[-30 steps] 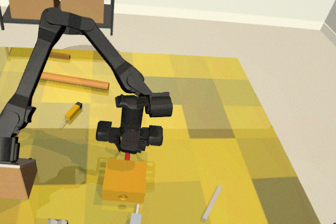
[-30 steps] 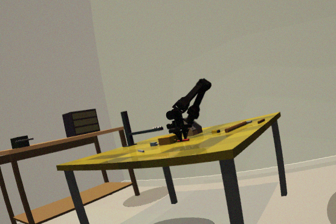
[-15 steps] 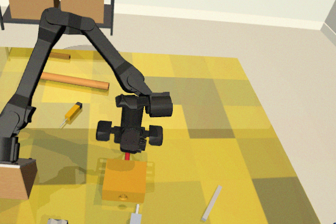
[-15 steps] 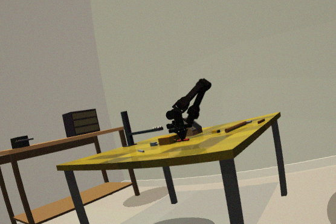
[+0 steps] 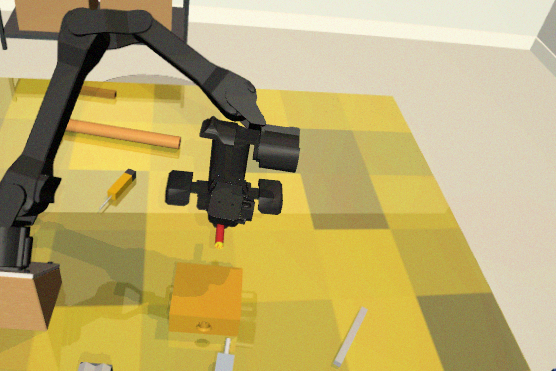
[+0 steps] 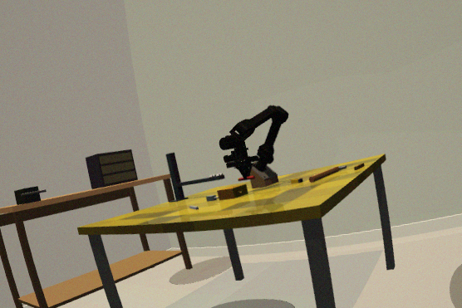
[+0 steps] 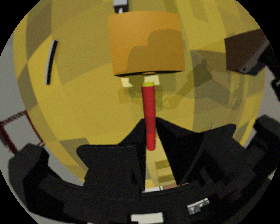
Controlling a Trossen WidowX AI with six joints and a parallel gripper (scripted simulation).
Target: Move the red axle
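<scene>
Right now the orange beam is 2 cm behind my gripper tip, 11 cm to the right of it and 5 cm below it. The rest, counted from my gripper tip: brown stick: 28 cm behind, 48 cm to the left, 7 cm below; yellow screwdriver: 19 cm behind, 16 cm to the left, 7 cm below.
</scene>
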